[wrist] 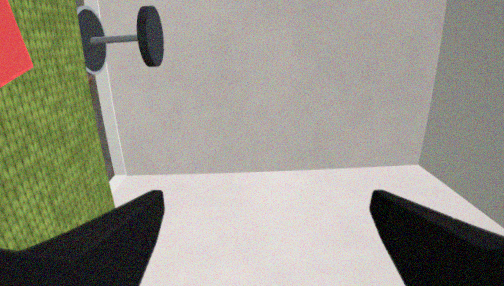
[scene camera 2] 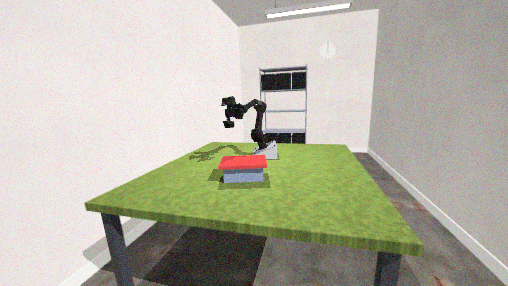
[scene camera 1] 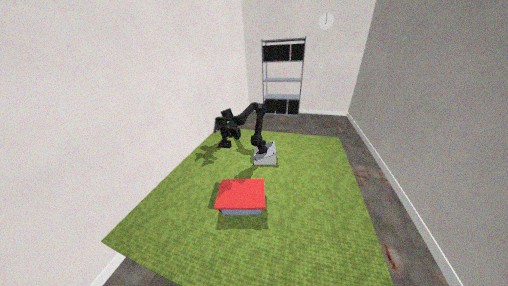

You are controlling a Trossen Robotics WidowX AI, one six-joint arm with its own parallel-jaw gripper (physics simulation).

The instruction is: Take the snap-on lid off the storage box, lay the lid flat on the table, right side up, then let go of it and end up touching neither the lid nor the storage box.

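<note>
The red lid (scene camera 1: pixel 241 194) (scene camera 2: pixel 243 162) lies flat on top of the blue-grey storage box (scene camera 1: pixel 242 212) (scene camera 2: pixel 243 176) and overhangs its sides. The box stands on the green table (scene camera 1: pixel 320 210) (scene camera 2: pixel 325 192) (wrist: pixel 55 140). A corner of the red lid (wrist: pixel 11 50) shows at the upper left edge of the wrist view. My black gripper (scene camera 1: pixel 221 134) (scene camera 2: pixel 226 113) (wrist: pixel 269 201) is open and empty. It is in the air near the table's far left, well behind the lid and box and apart from both. How the lid grips the box is too small to tell.
The arm's light grey base (scene camera 1: pixel 265 156) (scene camera 2: pixel 268 150) stands behind the box. A white wall runs along the left. A metal shelf unit (scene camera 1: pixel 284 39) (scene camera 2: pixel 283 68) stands at the back wall. In the wrist view, a dark round disc (wrist: pixel 152 36) on a rod shows beyond the table.
</note>
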